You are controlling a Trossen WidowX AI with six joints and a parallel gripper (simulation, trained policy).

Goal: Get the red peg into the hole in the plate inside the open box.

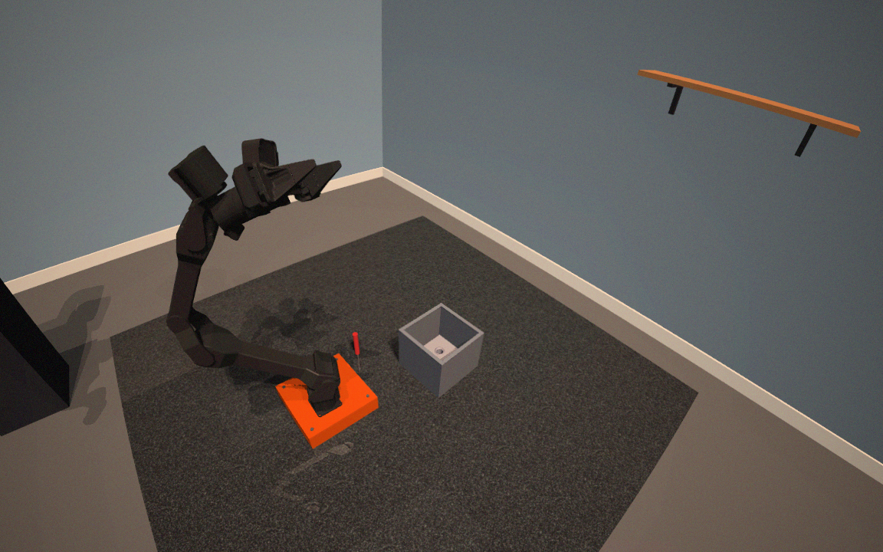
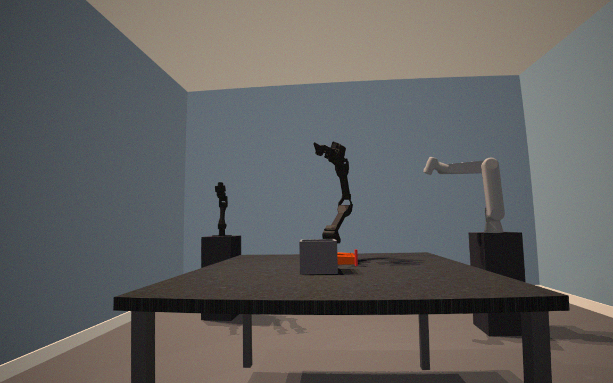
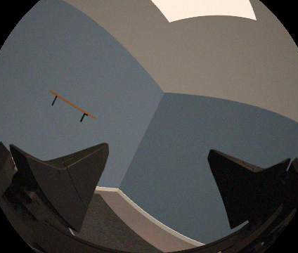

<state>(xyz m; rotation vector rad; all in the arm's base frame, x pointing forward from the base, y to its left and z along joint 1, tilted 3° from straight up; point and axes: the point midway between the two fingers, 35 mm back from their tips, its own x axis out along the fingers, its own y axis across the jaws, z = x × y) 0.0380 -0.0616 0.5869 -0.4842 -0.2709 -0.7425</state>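
My gripper tip is now 610 mm above the red peg, 180 mm to the right of it and 100 mm short of it. The rest, counted from my gripper tip: pale plate: 600 mm below, 260 mm ahead, 10 mm to the left.
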